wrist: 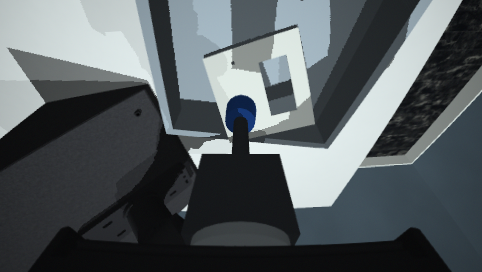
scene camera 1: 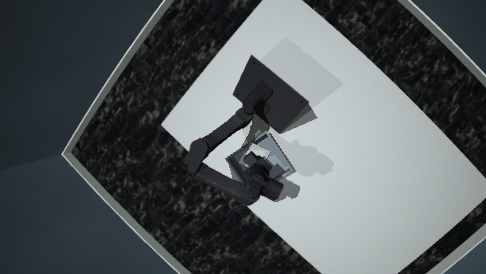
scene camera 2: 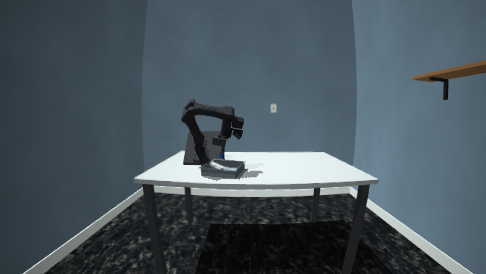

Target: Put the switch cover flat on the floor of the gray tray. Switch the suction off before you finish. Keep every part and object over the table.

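Observation:
The switch cover (scene camera 1: pixel 258 149) (scene camera 2: pixel 218 164) (wrist: pixel 240 82) is a thin white plate with a rectangular opening. It is in the gray tray (scene camera 1: pixel 283 154) (scene camera 2: pixel 215 172) (wrist: pixel 158 75) and looks tilted. Its near edge, in the wrist view, overlaps the tray's near rim at one corner, and its far part reaches down into the tray. My blue suction cup (scene camera 2: pixel 221 156) (wrist: pixel 241 113) is above the cover near that edge and looks apart from it, holding nothing. The arm's wrist hides the cup in scene camera 1.
A large dark tilted panel (scene camera 1: pixel 277 97) (scene camera 2: pixel 191 145) (wrist: pixel 75 150) stands beside the tray, close to the arm's base. The tray is near an edge of the white table (scene camera 1: pixel 380 165) (scene camera 2: pixel 300 167). A wooden shelf (scene camera 2: pixel 455 72) is on the wall at the right.

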